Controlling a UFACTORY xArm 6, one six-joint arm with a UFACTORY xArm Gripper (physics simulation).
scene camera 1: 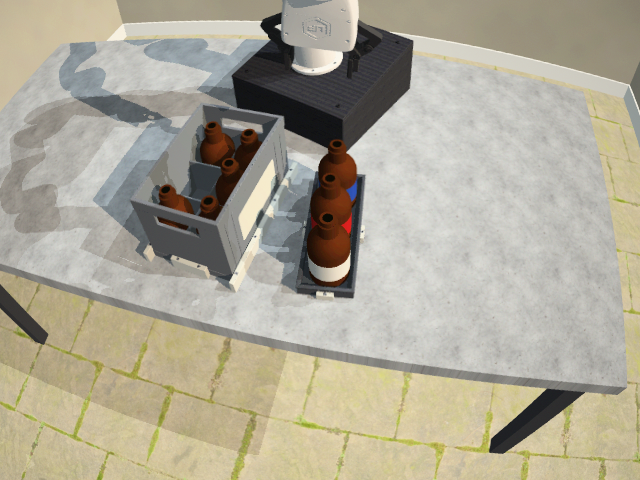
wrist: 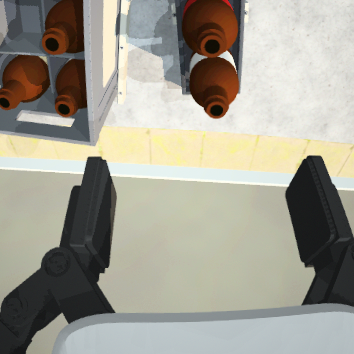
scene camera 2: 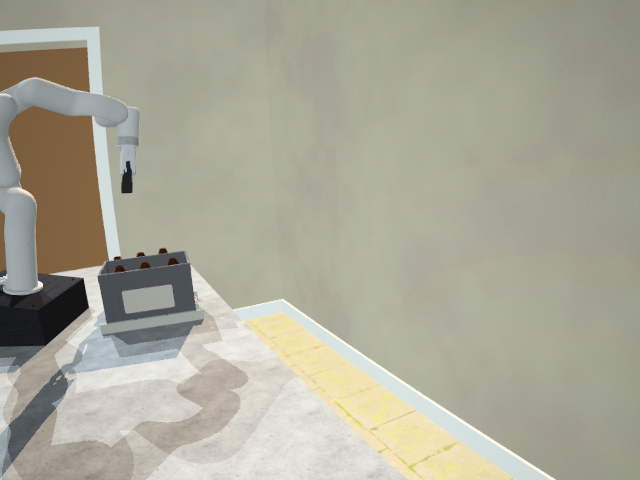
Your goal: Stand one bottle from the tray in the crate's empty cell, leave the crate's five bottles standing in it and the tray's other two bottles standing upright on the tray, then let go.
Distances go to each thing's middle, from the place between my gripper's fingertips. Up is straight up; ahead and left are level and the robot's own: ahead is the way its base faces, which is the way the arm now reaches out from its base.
Scene:
My hand is 2 cm short of the red-labelled bottle (scene camera 1: 330,197), 1 cm to the right of it and 30 cm above it.

